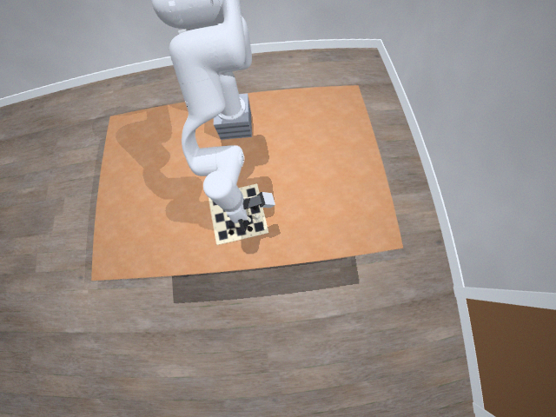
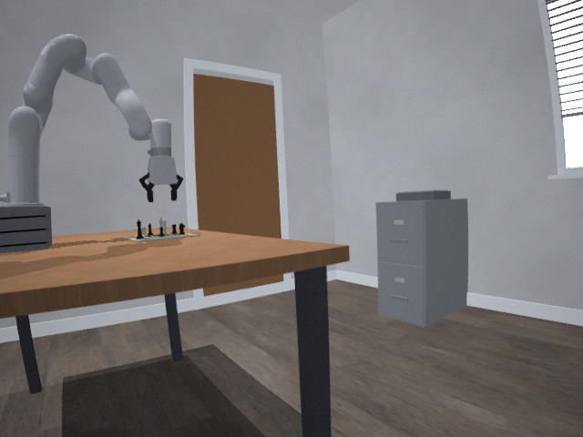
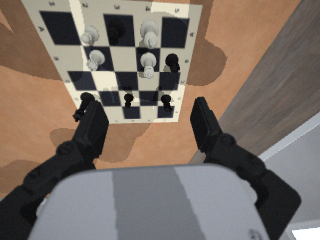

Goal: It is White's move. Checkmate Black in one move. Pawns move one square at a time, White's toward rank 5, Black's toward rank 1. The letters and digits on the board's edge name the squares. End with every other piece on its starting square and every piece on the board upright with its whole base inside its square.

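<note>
Now: the white piece 40 mm to the left of my hand and 100 mm below it. The rest, counted from my hand: small chessboard 40 mm behind, 40 mm to the right, 130 mm below; then black piece 120 mm behind, 70 mm to the right, 100 mm below.
</note>
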